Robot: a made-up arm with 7 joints.
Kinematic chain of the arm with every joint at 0, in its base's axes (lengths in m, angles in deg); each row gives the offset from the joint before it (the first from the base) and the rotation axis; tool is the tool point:
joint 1: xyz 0 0 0.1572 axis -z
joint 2: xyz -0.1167 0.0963 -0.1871 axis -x
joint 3: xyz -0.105 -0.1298 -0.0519 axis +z
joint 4: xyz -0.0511 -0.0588 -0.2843 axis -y
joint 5: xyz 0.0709 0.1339 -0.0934 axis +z
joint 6: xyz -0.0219 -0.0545 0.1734 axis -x
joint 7: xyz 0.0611 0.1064 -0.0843 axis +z
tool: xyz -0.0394 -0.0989 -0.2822
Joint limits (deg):
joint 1: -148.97..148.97
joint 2: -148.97..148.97
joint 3: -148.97..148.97
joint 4: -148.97..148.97
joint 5: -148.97..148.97
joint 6: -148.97..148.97
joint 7: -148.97..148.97
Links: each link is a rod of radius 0.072 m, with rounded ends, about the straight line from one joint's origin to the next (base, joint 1, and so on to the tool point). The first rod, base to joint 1, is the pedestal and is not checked.
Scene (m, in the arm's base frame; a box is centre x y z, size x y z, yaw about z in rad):
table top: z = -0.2
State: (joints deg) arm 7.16 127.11 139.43 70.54 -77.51 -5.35 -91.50
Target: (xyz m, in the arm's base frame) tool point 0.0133 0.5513 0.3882
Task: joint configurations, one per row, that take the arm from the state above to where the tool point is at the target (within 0.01 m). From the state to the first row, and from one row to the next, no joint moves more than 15 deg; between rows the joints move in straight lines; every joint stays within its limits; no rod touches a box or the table.
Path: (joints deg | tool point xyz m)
1: 22.00 131.48 141.34 67.03 -71.32 -7.28 -90.09 | -0.5132 0.1637 0.2272
2: 36.84 135.85 143.25 63.53 -65.13 -9.20 -88.68 | -0.4452 0.3137 0.2689
3: 51.67 140.23 145.15 60.02 -58.93 -11.13 -87.28 | -0.3281 0.4394 0.3106
4: 66.51 144.60 147.06 56.52 -52.74 -13.05 -85.87 | -0.1703 0.5234 0.3508
5: 81.35 148.97 148.97 53.01 -46.55 -14.98 -84.46 | 0.0133 0.5513 0.3882

